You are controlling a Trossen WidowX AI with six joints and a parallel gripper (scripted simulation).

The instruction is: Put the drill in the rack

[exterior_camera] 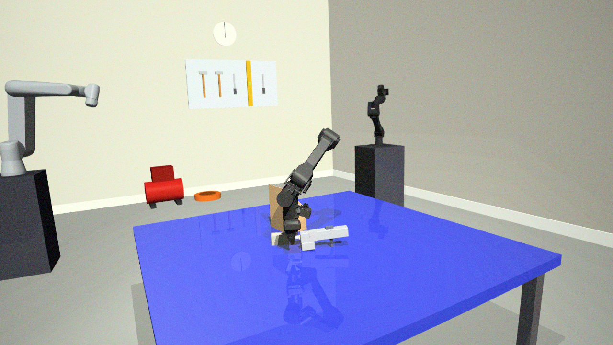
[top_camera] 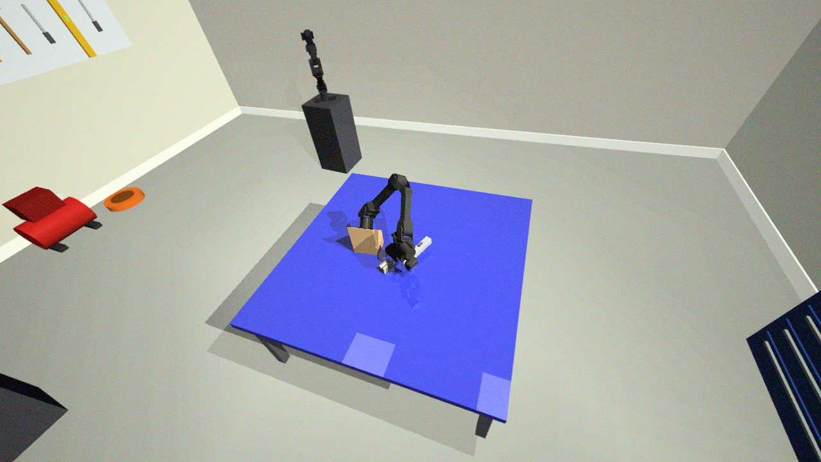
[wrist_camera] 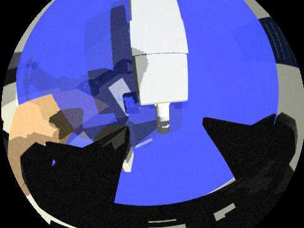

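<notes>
Right now my gripper tip is 20 mm short of the drill, 60 mm to the right of it and 10 mm below it. Also, from my gripper tip: small dark key: 40 mm ahead, 140 mm to the left, 10 mm above; grey housing: 40 mm ahead, 120 mm to the left, 10 mm above.
</notes>
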